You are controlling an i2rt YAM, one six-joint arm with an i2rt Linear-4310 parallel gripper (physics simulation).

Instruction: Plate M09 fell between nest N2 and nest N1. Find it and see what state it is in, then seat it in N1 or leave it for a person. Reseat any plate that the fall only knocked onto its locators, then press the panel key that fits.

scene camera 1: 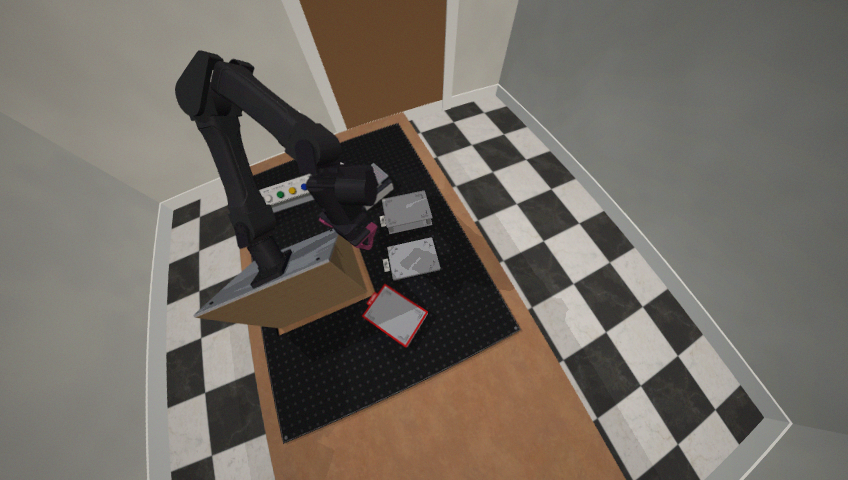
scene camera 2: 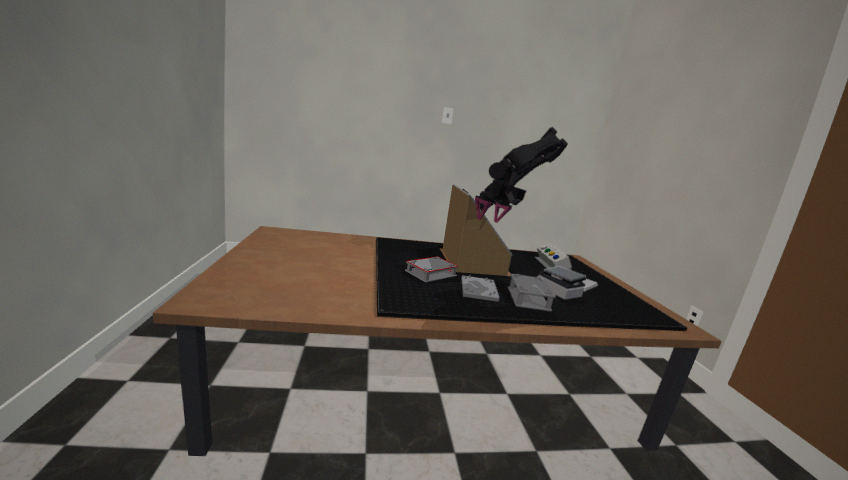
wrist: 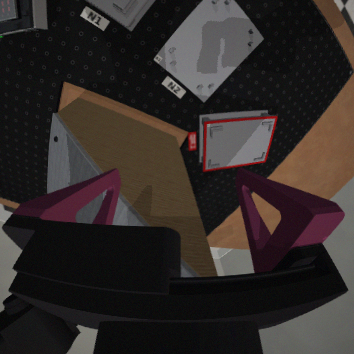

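Where they show: gripper, fingertip midpoint: [scene camera 1: 357, 239] [scene camera 2: 487, 221] [wrist: 177, 174]; arm's base at its link origin: [scene camera 1: 275, 267] [scene camera 2: 475, 209].
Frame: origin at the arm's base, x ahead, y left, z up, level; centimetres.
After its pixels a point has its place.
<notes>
My gripper [scene camera 1: 346, 234] @[x 21.8, y -4.0, z -0.3 cm] [scene camera 2: 489, 219] @[x 21.8, y -4.0, z -0.3 cm] [wrist: 177, 174] @[x 21.8, y -4.0, z -0.3 cm] is open, with no thing between its fingers, high beside the wooden pedestal. Nest N2 [scene camera 1: 413, 259] @[x 33.9, y -9.1, z -21.3 cm] [scene camera 2: 480, 287] @[x 35.6, y -8.7, z -21.3 cm] [wrist: 185, 60] @[x 30.1, y -5.4, z -21.3 cm] is a low, flat grey block with small pins in pairs near its edges. Nest N1 [scene camera 1: 404, 208] @[x 40.4, y 8.1, z -17.2 cm] [scene camera 2: 531, 288] @[x 44.8, y 5.4, z -17.2 cm] stands raised beside it; its corner [wrist: 132, 17] @[x 32.8, y 4.3, z -17.3 cm] shows at the top of the wrist view. A red-rimmed grey stand [scene camera 1: 394, 315] @[x 19.7, y -22.6, z -18.8 cm] [scene camera 2: 430, 265] @[x 21.9, y -23.7, z -18.8 cm] [wrist: 240, 142] @[x 20.4, y -22.3, z -18.8 cm] with corner brackets is on N2's other side. I cannot make out plate M09 between N2 and N1. The key panel [scene camera 1: 285, 191] @[x 4.0, y 40.1, z -16.3 cm] [scene camera 2: 553, 256] @[x 10.8, y 36.9, z -16.3 cm] has coloured keys.
A grey device [scene camera 1: 383, 185] @[x 38.5, y 21.7, z -17.3 cm] [scene camera 2: 564, 275] [wrist: 37, 15] @[x 30.3, y 18.7, z -19.7 cm] stands beyond N1, partly behind the arm in scene camera 1. The tall wooden pedestal [scene camera 1: 297, 291] @[x 3.1, y -8.8, z -0.5 cm] [scene camera 2: 476, 252] @[x 15.8, y -3.3, z -14.7 cm] [wrist: 135, 145] @[x 16.1, y -1.3, z -13.4 cm] carries the arm. A black mat [scene camera 1: 345, 380] @[x -2.5, y -31.2, z -22.8 cm] [scene camera 2: 416, 303] @[x 45.4, y -34.0, z -22.8 cm] lies on the wooden table [scene camera 1: 476, 410] @[x 26.5, y -57.6, z -24.1 cm] [scene camera 2: 285, 279] @[x 26.7, y -74.0, z -24.1 cm].
</notes>
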